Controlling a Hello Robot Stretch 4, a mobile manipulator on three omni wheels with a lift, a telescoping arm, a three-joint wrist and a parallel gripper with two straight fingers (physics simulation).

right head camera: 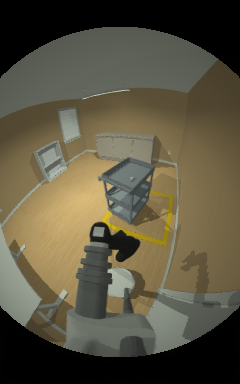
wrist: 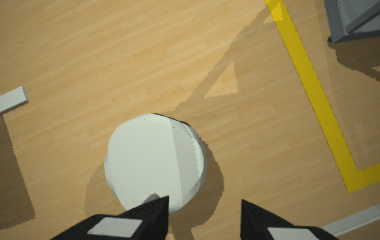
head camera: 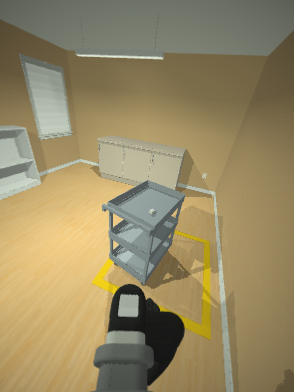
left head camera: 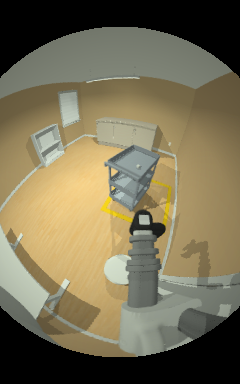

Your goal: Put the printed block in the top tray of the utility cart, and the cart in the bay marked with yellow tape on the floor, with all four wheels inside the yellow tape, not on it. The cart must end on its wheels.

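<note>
The grey utility cart [head camera: 128, 243] [left head camera: 122, 186] [right head camera: 119, 199] [wrist: 340, 35] stands upright at the yellow tape bay [head camera: 206, 280] [left head camera: 168, 200] [right head camera: 170, 215] [wrist: 320, 105]. In the wrist view its near corner is inside the tape line. Its far-left side hides part of the tape; I cannot tell where every wheel stands. The small pale block [head camera: 152, 212] [left head camera: 139, 167] [right head camera: 132, 178] lies in the top tray [head camera: 140, 200], toward its near right side. My gripper [wrist: 204, 215] is open and empty, apart from the cart on its near side, above the floor.
A white round-topped object [left head camera: 117, 270] [right head camera: 121, 282] [wrist: 150, 160] stands below my gripper, outside the tape. A wall runs along the bay's right side. A low cabinet [head camera: 137, 162] stands behind the cart, a white shelf unit [head camera: 34, 167] at far left. White table legs [left head camera: 59, 295] show lower left.
</note>
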